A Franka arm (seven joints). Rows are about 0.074 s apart.
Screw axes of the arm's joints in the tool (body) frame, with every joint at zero. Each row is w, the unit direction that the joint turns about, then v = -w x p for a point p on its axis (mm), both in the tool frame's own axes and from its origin. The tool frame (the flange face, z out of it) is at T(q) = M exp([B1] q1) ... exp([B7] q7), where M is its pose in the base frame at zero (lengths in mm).
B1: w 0 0 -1 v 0 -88 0
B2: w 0 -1 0 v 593 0 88
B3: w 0 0 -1 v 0 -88 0
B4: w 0 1 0 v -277 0 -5.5
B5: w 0 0 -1 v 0 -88 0
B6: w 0 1 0 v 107 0 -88
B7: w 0 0 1 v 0 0 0
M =
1 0 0 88
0 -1 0 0
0 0 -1 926
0 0 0 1
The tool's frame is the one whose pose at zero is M.
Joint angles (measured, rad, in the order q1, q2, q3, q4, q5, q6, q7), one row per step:
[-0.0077, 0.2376, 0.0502, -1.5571, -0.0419, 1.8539, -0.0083]
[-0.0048, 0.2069, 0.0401, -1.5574, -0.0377, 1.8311, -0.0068]
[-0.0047, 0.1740, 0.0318, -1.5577, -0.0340, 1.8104, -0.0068]
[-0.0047, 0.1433, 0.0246, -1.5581, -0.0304, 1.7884, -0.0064]
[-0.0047, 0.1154, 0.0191, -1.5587, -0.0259, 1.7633, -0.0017]
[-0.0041, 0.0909, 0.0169, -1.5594, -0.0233, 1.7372, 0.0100]
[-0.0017, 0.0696, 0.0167, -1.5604, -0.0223, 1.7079, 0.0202]
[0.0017, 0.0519, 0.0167, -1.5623, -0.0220, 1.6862, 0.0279]
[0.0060, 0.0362, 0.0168, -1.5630, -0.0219, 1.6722, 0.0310]
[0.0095, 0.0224, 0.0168, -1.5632, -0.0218, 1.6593, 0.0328]
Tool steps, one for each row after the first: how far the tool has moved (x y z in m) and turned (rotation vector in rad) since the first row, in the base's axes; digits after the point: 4 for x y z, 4 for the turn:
[-0.0080, -0.0038, 0.0172, 0.0007, -0.0075, -0.0100]
[-0.0169, -0.0083, 0.0357, 0.0019, -0.0193, -0.0193]
[-0.0259, -0.0123, 0.0524, 0.0036, -0.0275, -0.0279]
[-0.0352, -0.0151, 0.0667, 0.0070, -0.0297, -0.0392]
[-0.0440, -0.0159, 0.0785, 0.0096, -0.0276, -0.0534]
[-0.0526, -0.0145, 0.0879, 0.0105, -0.0189, -0.0621]
[-0.0597, -0.0126, 0.0952, 0.0108, -0.0131, -0.0668]
[-0.0656, -0.0101, 0.1026, 0.0109, -0.0142, -0.0658]
[-0.0709, -0.0082, 0.1092, 0.0109, -0.0149, -0.0644]

